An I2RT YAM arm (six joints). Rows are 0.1 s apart.
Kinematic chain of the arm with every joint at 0, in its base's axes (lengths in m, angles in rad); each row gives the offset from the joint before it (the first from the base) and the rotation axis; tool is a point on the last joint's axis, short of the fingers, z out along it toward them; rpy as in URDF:
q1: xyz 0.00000 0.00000 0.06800 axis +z
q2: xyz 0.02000 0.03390 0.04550 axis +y
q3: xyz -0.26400 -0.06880 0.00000 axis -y
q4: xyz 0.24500 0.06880 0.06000 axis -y
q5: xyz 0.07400 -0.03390 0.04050 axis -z
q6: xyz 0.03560 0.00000 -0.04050 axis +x
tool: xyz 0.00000 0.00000 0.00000 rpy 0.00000 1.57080 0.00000
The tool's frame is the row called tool.
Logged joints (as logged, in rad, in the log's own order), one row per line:
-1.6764 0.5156 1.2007 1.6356 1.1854 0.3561
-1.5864 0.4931 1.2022 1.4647 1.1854 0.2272
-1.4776 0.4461 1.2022 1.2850 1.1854 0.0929
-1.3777 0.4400 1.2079 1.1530 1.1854 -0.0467
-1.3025 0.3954 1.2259 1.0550 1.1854 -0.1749
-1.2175 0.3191 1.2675 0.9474 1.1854 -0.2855
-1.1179 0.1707 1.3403 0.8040 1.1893 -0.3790
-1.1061 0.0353 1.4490 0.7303 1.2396 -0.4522
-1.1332 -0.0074 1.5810 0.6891 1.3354 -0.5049
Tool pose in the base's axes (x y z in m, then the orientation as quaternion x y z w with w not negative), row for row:
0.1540 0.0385 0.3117 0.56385 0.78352 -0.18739 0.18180
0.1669 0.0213 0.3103 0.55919 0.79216 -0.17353 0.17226
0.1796 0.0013 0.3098 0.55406 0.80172 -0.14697 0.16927
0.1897 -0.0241 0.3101 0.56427 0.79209 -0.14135 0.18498
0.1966 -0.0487 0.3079 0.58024 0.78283 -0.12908 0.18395
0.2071 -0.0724 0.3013 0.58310 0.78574 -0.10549 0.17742
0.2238 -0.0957 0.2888 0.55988 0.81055 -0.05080 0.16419
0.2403 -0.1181 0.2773 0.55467 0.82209 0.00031 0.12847
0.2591 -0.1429 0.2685 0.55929 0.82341 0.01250 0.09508
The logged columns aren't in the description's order. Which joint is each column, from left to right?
Columns, left to right: q4, q5, q2, q6, q3, q1.
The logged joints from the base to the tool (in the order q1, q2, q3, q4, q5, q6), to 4 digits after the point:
0.3561 1.2007 1.1854 -1.6764 0.5156 1.6356
0.2272 1.2022 1.1854 -1.5864 0.4931 1.4647
0.0929 1.2022 1.1854 -1.4776 0.4461 1.2850
-0.0467 1.2079 1.1854 -1.3777 0.4400 1.1530
-0.1749 1.2259 1.1854 -1.3025 0.3954 1.0550
-0.2855 1.2675 1.1854 -1.2175 0.3191 0.9474
-0.3790 1.3403 1.1893 -1.1179 0.1707 0.8040
-0.4522 1.4490 1.2396 -1.1061 0.0353 0.7303
-0.5049 1.5810 1.3354 -1.1332 -0.0074 0.6891

